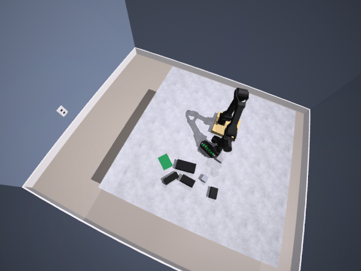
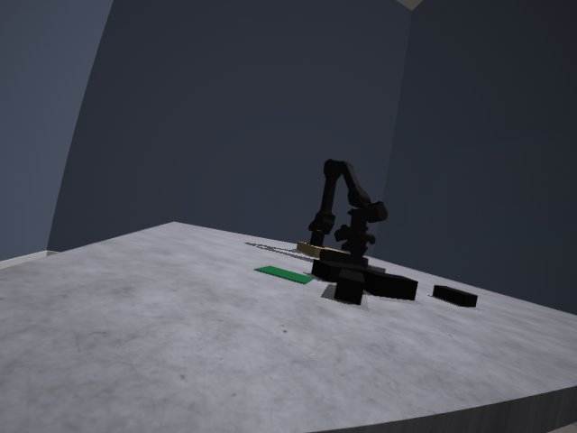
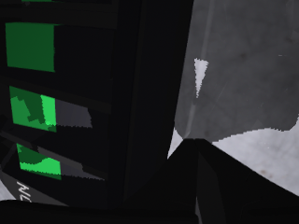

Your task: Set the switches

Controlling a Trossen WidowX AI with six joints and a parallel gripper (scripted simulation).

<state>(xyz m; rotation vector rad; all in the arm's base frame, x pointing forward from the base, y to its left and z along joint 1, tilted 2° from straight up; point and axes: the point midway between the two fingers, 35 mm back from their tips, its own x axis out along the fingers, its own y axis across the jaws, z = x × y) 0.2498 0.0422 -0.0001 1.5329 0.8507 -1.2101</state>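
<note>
Right now my gripper tip is 50 mm to the right of the light grey block, 30 mm short of it and 10 mm below it. Round my gripper tip: small grey cube: 240 mm ahead, 10 mm to the right, 10 mm above; flat green plate: 330 mm to the right, 240 mm ahead.
</note>
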